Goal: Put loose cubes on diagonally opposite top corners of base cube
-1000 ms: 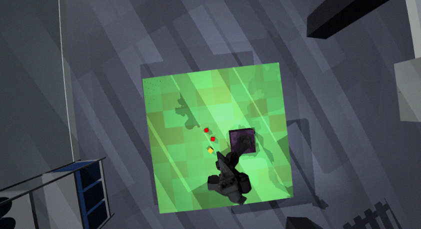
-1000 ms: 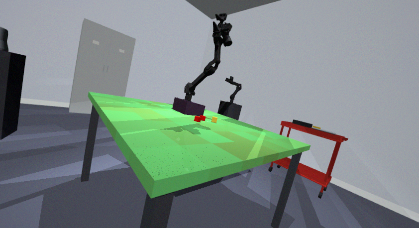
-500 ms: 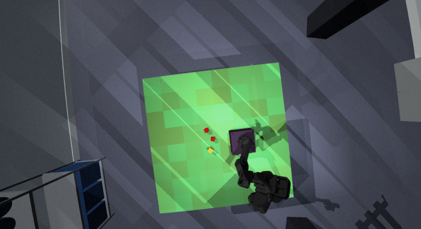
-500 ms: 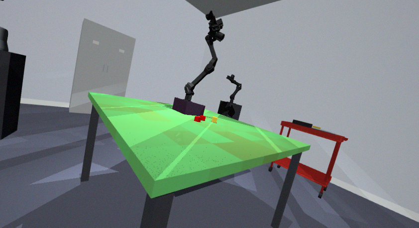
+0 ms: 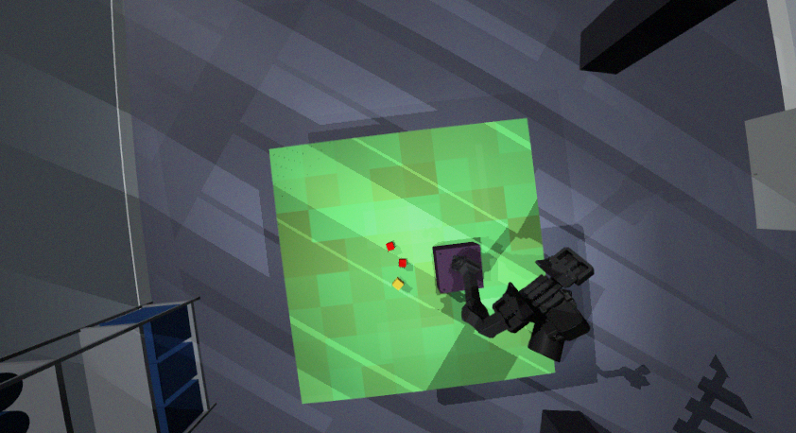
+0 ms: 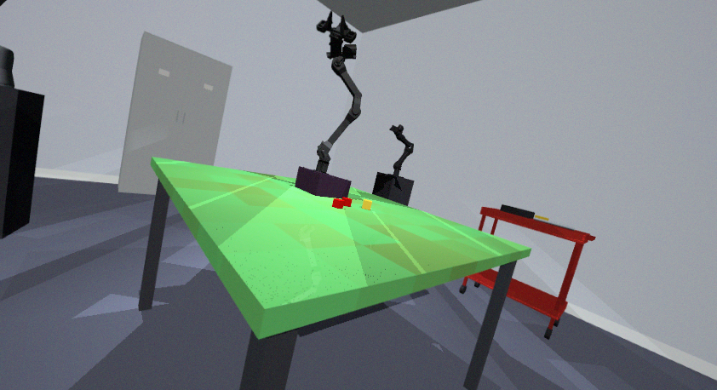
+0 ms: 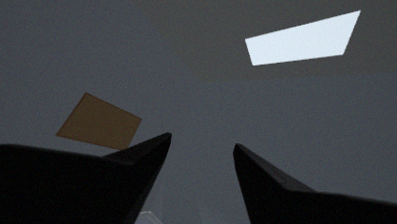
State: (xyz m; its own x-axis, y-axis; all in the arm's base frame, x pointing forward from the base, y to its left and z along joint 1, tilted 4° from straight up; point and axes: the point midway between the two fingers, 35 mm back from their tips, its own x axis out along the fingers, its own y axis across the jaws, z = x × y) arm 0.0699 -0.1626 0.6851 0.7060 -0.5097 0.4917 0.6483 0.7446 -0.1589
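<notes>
Now: the yellow base cube 190 mm ahead of my gripper tip, 270 mm to the left of it and 800 mm below it.
</notes>
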